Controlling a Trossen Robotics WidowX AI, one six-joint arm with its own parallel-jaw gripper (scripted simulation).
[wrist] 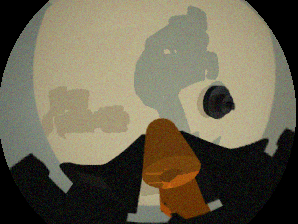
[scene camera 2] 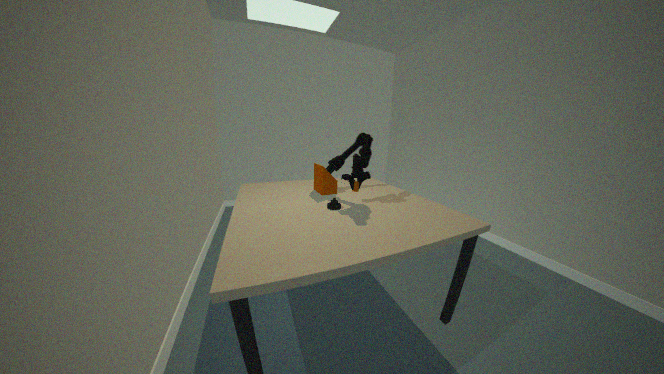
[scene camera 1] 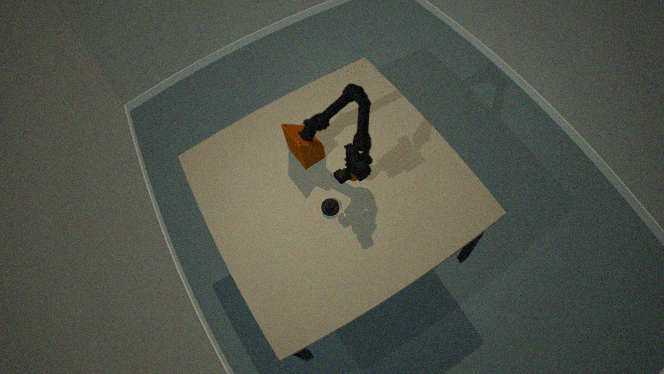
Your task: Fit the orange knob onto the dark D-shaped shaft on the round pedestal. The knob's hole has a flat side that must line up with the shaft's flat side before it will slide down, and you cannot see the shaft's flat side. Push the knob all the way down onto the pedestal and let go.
Note:
My gripper holds an orange knob. I also see a shaft.

